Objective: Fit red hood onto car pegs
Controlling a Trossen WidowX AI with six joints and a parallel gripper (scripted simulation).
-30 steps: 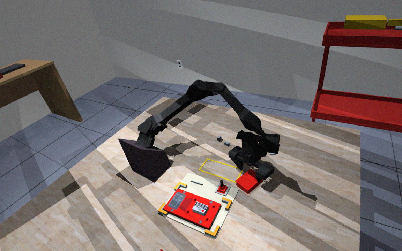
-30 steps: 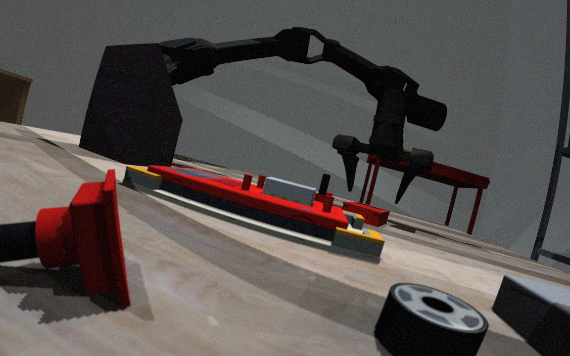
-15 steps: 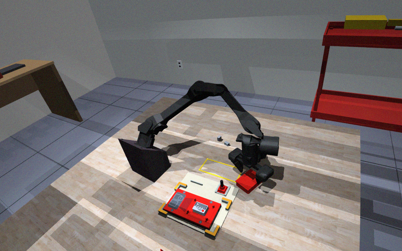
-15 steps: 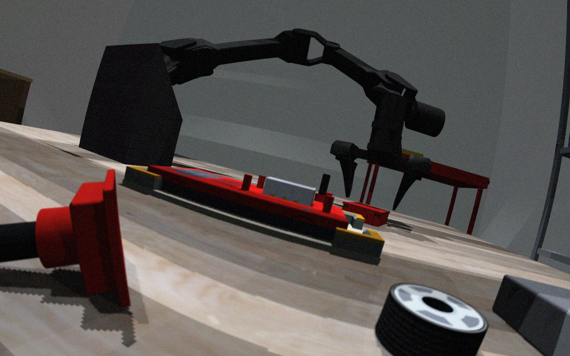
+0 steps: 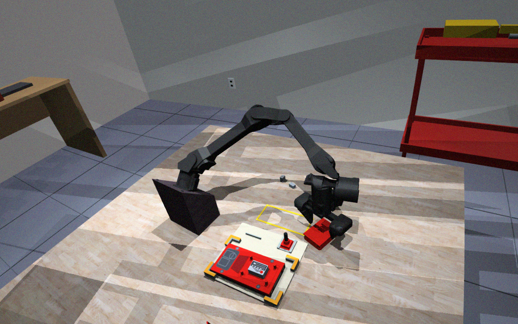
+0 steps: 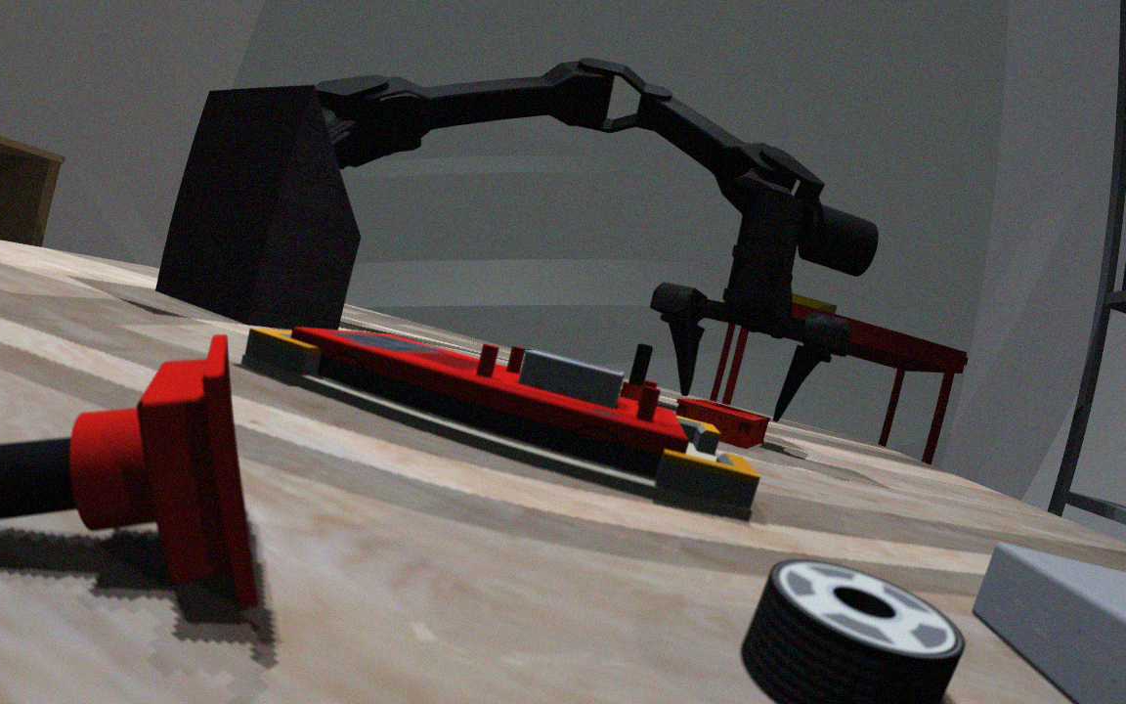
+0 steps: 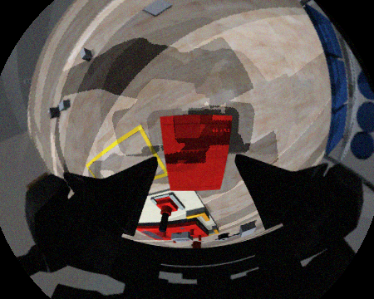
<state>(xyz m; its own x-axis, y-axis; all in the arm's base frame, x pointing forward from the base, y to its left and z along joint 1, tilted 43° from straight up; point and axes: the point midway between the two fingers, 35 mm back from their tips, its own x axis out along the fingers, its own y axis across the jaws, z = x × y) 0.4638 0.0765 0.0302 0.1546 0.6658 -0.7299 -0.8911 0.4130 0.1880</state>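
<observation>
The red hood lies 1 cm below my gripper tip. From my gripper tip the other things lie so: grey engine block 13 cm behind, 20 cm to the right; then black wheel 5 cm behind, 38 cm to the right, 2 cm below.
</observation>
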